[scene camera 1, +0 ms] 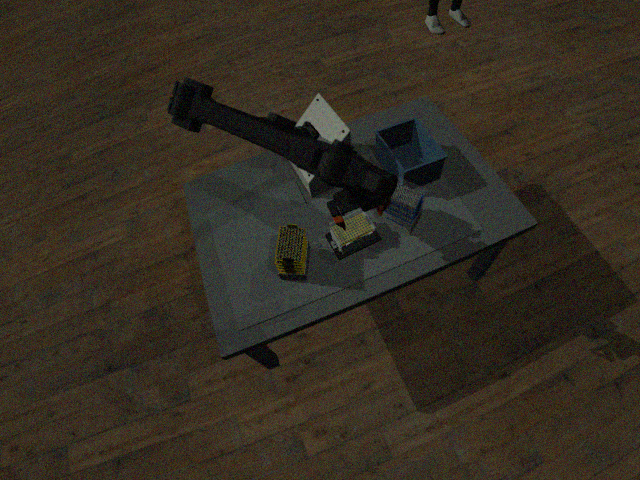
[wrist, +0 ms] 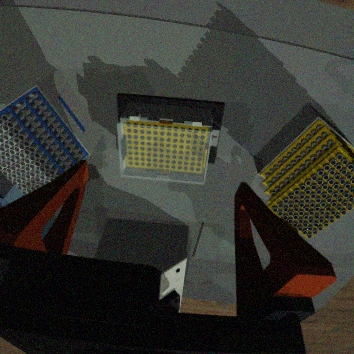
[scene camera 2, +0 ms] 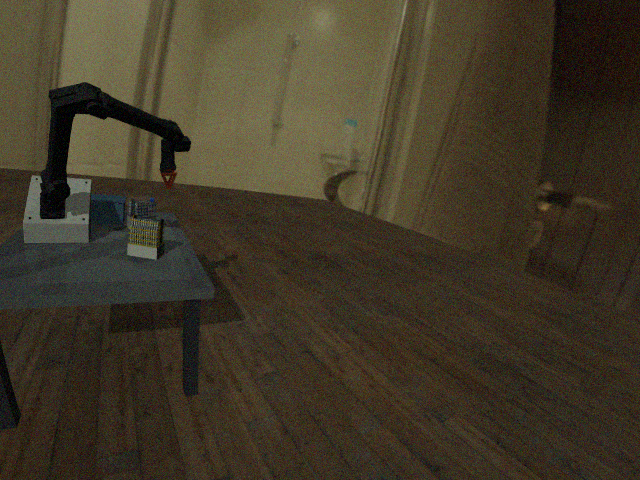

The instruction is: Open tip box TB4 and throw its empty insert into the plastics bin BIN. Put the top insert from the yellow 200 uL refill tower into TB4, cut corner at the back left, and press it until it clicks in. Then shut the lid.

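Observation:
Tip box TB4 (scene camera 1: pixel 354 229) (wrist: pixel 166 147) sits on a dark base (scene camera 1: pixel 360 245) (wrist: pixel 170 105), with a yellow perforated insert showing. A clear part rims its side nearest the robot base; I cannot tell how the lid stands. It is not discernible in scene camera 2. The yellow refill tower (scene camera 1: pixel 292 250) (scene camera 2: pixel 145 233) (wrist: pixel 310 180) stands to the right of the box in the wrist view. The blue bin BIN (scene camera 1: pixel 430 172) (scene camera 2: pixel 108 209) stands at the back. My gripper (scene camera 1: pixel 360 217) (scene camera 2: pixel 169 184) (wrist: pixel 163 177) is open and empty, pointing down above the box, its fingers wide to either side.
A blue-and-clear rack tower (scene camera 1: pixel 405 206) (scene camera 2: pixel 142 206) (wrist: pixel 42 140) stands left of the box in the wrist view, between box and bin. The white robot base (scene camera 1: pixel 324 121) (scene camera 2: pixel 56 229) is behind. A person's shoes (scene camera 1: pixel 434 24) show on the floor beyond the table.

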